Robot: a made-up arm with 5 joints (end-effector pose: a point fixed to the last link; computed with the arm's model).
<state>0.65 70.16 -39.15 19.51 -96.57</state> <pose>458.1 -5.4 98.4 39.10 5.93 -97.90</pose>
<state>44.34 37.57 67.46 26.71 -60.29</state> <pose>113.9 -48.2 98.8 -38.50 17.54 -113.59</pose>
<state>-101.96 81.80 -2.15 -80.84 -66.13</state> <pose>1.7 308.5 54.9 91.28 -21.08 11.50</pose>
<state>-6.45 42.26 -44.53 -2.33 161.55</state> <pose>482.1 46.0 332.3 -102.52 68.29 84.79</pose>
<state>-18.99 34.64 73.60 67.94 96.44</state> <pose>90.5 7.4 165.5 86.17 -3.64 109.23</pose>
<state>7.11 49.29 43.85 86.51 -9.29</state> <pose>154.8 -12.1 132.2 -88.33 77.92 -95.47</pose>
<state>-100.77 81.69 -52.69 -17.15 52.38</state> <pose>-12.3 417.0 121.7 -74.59 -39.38 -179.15</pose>
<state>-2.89 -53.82 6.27 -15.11 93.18</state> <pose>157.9 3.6 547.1 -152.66 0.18 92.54</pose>
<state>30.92 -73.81 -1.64 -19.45 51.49</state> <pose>14.2 29.9 551.5 176.31 3.23 100.28</pose>
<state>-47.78 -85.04 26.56 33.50 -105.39</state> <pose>105.9 42.5 457.8 116.12 16.43 -34.32</pose>
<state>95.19 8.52 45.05 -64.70 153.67</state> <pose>39.0 -286.7 257.1 -112.01 59.00 -24.30</pose>
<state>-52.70 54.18 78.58 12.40 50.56</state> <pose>70.6 4.4 111.4 46.77 33.48 115.29</pose>
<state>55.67 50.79 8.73 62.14 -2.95</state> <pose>191.2 -185.1 81.8 -3.53 31.48 -62.40</pose>
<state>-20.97 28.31 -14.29 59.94 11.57</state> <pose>374.1 117.0 224.3 -2.51 -15.85 30.10</pose>
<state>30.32 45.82 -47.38 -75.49 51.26</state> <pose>373.9 -181.2 399.2 -170.23 -8.54 100.48</pose>
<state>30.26 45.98 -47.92 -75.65 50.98</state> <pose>373.5 -180.6 400.1 -170.69 -8.24 100.88</pose>
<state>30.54 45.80 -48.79 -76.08 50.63</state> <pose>370.3 -180.7 403.9 -171.85 -7.31 101.10</pose>
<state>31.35 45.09 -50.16 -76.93 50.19</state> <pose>362.7 -181.9 412.2 -174.09 -5.41 100.97</pose>
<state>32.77 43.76 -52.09 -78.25 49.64</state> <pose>349.6 -183.7 425.1 -177.50 -2.34 100.33</pose>
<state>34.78 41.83 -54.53 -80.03 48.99</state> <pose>330.9 -185.2 441.7 178.03 1.89 98.99</pose>
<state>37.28 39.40 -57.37 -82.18 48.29</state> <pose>307.2 -184.9 460.1 172.72 7.10 96.77</pose>
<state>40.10 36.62 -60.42 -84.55 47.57</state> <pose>280.3 -181.7 478.2 166.85 12.91 93.62</pose>
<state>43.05 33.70 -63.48 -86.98 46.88</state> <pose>252.4 -175.5 494.2 160.67 18.87 89.62</pose>
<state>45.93 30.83 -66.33 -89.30 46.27</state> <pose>226.0 -166.7 507.0 154.44 24.46 84.96</pose>
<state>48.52 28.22 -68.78 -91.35 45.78</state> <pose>203.3 -156.8 516.2 148.53 29.25 80.08</pose>
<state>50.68 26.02 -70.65 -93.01 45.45</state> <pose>185.4 -147.4 522.3 143.38 32.91 75.49</pose>
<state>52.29 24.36 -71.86 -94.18 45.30</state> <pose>173.0 -140.0 525.9 139.47 35.33 71.78</pose>
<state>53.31 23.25 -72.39 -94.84 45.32</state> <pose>165.7 -135.5 528.0 137.09 36.59 69.35</pose>
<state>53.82 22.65 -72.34 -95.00 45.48</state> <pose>162.7 -133.9 529.1 136.25 36.86 68.25</pose>
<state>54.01 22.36 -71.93 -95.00 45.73</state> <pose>162.1 -134.0 529.5 136.24 36.62 67.91</pose>
